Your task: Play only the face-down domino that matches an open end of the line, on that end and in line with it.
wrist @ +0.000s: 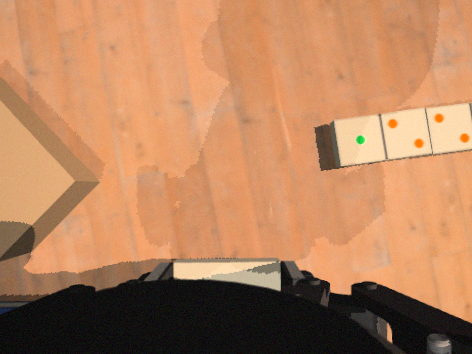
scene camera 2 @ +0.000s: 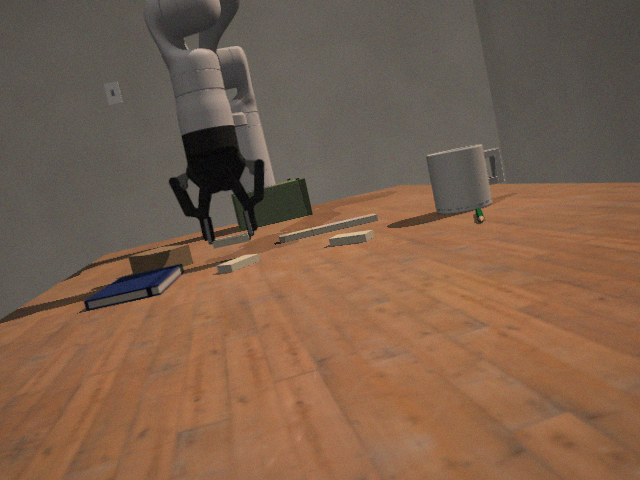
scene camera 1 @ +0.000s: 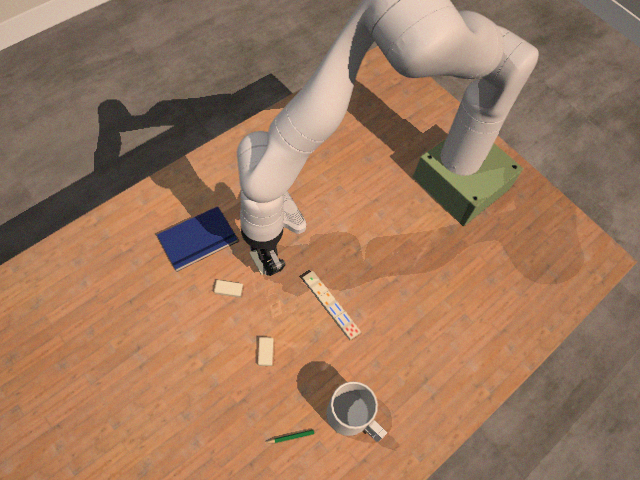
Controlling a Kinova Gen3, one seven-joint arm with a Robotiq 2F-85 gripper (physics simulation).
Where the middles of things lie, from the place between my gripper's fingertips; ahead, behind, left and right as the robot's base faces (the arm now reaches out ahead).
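My gripper sits 13 cm to the left of the tan box [scene camera 2: 161, 257], 7 cm past it and 1 cm above it. There's a grey mug [scene camera 2: 460, 183] as well, and that one's 35 cm to the left of my hand, 1 cm ahead of it and 2 cm above it.
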